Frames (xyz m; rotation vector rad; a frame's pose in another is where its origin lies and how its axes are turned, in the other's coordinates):
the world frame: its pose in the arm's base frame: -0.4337 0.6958 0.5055 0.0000 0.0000 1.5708
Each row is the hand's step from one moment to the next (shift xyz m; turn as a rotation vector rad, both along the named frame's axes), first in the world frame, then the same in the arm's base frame.
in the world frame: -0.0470 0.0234 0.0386 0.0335 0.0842 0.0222
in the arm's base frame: -0.0234 -0.0470 0.0386 -0.0842 0.0335 0.0222
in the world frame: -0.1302 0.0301 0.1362 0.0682 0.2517 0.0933
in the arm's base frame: -0.0301 -0.1302 0.1362 -0.2517 0.0682 0.0933
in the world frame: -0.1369 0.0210 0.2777 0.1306 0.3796 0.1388
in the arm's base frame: -0.0210 -0.1369 0.2777 -0.3796 0.1306 0.1388
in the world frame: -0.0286 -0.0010 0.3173 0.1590 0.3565 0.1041
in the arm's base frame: 0.0010 -0.0286 0.3173 -0.3565 0.1590 0.1041
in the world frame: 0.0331 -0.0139 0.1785 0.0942 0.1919 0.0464
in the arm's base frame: 0.0139 0.0331 0.1785 -0.1919 0.0942 0.0464
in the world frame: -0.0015 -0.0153 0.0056 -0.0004 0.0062 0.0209
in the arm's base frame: 0.0153 -0.0015 0.0056 -0.0062 -0.0004 0.0209
